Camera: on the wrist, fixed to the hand. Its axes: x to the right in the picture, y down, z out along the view.
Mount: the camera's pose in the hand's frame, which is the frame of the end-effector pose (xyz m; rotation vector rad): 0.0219 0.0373 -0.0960 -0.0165 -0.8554 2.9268
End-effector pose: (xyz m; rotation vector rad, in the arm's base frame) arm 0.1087 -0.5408 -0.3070 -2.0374 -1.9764 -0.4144
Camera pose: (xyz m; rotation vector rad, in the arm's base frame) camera 0.1451 -0.5589 -0.2099 2.2142 -1.8431 -0.9655
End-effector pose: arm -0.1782 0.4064 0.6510 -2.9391 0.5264 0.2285
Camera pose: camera -0.1593 0.3482 0.7367 -0.4447 -2.8611 -1.0793
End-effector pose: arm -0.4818 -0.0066 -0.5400 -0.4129 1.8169 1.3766
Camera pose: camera -0.5588 -0.0766 -0.5240 -2.2046 -0.1973 -1.2170
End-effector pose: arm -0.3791 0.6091 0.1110 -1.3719 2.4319 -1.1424
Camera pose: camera -0.4599 0.6563 0.1594 1.5007 1.0643 0.4050
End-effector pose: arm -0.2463 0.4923 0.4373 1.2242 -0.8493 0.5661
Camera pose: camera -0.2381 0.5932 0.4663 0.7183 1.9536 -1.3854
